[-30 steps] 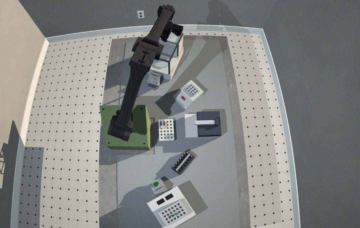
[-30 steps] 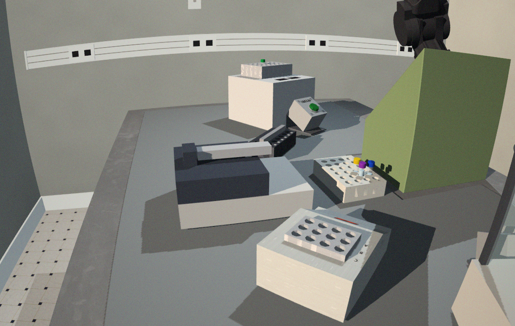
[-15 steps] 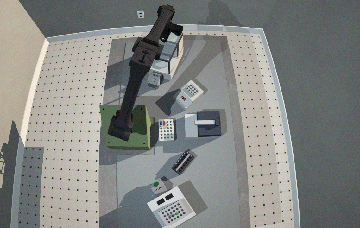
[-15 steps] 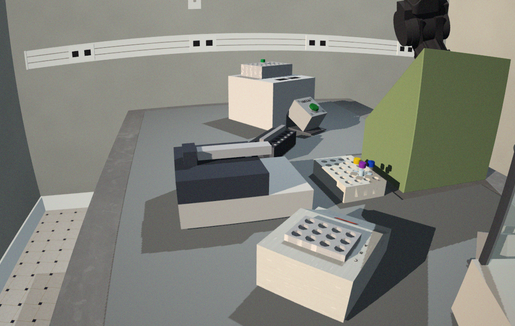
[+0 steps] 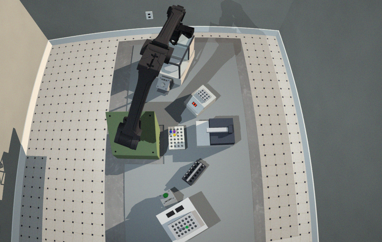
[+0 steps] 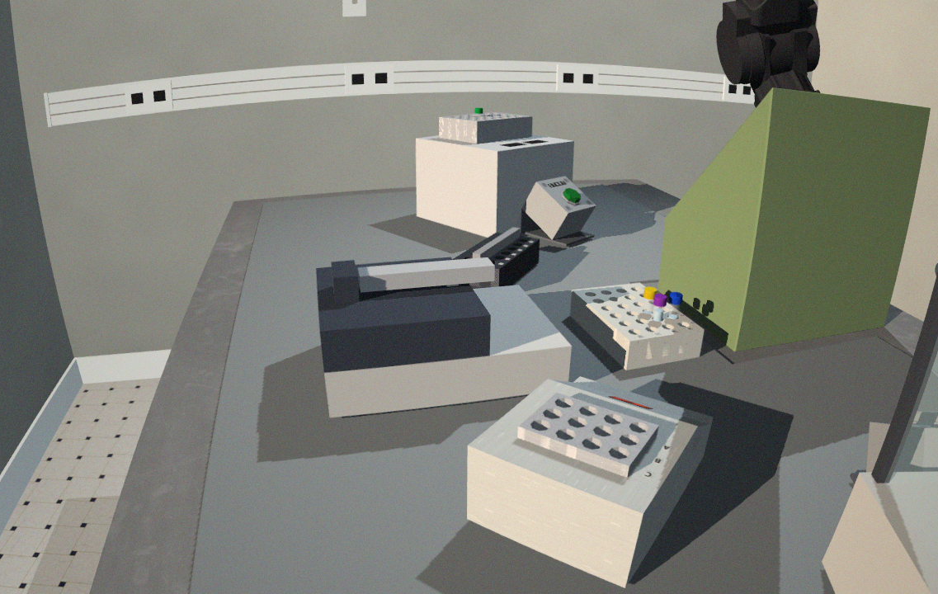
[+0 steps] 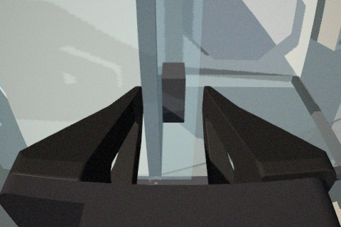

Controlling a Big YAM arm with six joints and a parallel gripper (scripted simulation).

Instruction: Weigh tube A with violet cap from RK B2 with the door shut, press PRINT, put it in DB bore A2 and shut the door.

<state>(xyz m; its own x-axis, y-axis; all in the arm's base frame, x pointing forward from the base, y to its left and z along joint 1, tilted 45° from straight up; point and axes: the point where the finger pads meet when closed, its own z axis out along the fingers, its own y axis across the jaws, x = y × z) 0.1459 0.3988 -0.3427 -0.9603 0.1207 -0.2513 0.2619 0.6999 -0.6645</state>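
My gripper is now 500 mm to the left of the tube rack RK, 210 mm above it and 60 mm short of it. The rest, counted from my hand: octagonal balance pan: 140 mm below, 60 mm to the right, 10 mm behind; dry block DB: 270 mm to the right, 190 mm below, 170 mm ahead; spectrophotometer SP: 460 mm to the right, 270 mm ahead, 150 mm below.
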